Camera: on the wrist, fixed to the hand. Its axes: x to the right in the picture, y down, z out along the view.
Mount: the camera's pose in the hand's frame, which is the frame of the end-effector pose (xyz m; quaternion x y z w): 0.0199 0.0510 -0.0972 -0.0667 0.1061 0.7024 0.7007
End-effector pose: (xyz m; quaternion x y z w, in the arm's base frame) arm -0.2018 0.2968 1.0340 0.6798 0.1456 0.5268 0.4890
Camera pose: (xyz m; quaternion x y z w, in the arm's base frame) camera -0.2934 0.3363 1.0839 0.4901 -0.3587 0.7944 0.0025
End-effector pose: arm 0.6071 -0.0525 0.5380 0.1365 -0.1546 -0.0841 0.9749
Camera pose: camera 0.6635 0.0151 0.4695 -0.0690 -0.0952 0.6300 0.7677
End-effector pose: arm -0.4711 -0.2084 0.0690 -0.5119 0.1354 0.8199 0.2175
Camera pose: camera -0.4281 -0.2916 0.0084 0.3651 -0.4228 -0.6820 0.4720
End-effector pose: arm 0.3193 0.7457 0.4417 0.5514 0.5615 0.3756 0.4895
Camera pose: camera 0.2402 0.7824 0.5112 0.7082 0.0330 0.7029 0.0564
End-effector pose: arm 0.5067 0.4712 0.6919 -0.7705 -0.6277 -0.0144 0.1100
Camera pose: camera 0.5717 0.4626 0.7822 -0.9866 0.1140 -0.0564 0.1024
